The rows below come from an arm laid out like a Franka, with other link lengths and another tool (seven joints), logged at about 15 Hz.
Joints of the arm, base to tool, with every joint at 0 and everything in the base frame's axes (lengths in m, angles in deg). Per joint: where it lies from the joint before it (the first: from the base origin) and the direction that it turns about. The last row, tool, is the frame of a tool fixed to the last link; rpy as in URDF.
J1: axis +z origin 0 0 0.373
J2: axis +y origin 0 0 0
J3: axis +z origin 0 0 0.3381
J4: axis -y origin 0.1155 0 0
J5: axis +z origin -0.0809 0 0.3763
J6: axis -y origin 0 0 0
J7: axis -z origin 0.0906 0 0
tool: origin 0.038 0.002 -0.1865 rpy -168.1 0 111.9
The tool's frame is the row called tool.
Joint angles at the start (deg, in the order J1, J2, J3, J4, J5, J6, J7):
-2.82 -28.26 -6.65 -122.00 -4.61 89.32 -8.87
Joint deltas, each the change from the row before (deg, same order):
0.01 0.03 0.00 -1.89 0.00 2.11 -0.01
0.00 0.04 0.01 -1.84 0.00 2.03 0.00
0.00 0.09 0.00 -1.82 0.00 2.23 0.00
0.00 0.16 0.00 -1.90 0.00 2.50 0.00
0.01 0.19 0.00 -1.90 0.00 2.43 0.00
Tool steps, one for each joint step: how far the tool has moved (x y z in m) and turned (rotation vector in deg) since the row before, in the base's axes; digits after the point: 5 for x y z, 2 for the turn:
0.00261 0.00076 -0.01236 -0.02 -0.19 0.18
0.00209 0.00083 -0.01220 -0.01 -0.15 0.16
0.00255 0.00072 -0.01205 -0.03 -0.32 0.15
0.00298 0.00076 -0.01275 -0.05 -0.44 0.17
0.00234 0.00095 -0.01313 -0.03 -0.34 0.17

